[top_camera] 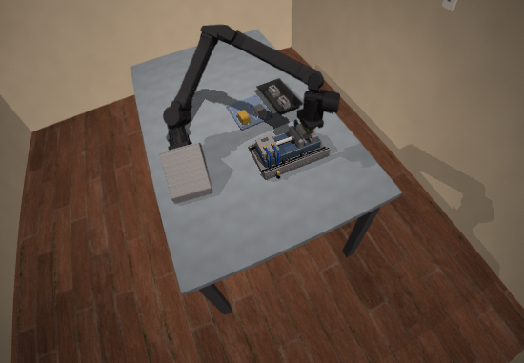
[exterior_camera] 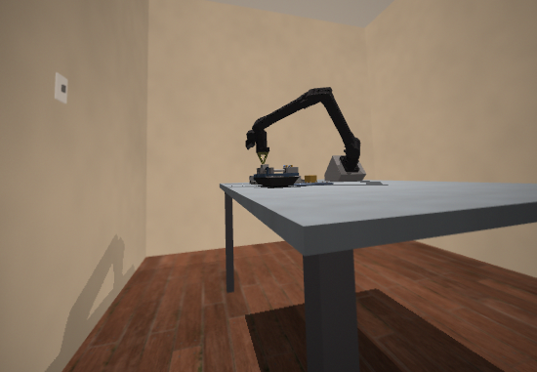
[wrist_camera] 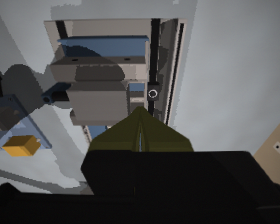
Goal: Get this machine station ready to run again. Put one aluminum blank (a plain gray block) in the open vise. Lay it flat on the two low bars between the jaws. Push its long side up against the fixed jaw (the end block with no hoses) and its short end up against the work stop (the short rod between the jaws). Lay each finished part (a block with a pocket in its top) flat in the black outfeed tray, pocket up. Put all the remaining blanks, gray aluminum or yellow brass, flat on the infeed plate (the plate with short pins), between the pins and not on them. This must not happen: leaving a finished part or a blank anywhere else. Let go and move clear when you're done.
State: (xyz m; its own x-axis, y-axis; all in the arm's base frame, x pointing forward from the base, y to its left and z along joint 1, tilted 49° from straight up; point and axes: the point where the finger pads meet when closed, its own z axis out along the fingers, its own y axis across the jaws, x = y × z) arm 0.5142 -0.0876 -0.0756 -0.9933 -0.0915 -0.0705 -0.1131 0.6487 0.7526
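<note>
The blue vise base is 90 mm below my hand, 70 mm behind it and 40 mm to the left of it. Round my hand: yellow brass blank: 280 mm to the left, 210 mm behind, 100 mm below.
</note>
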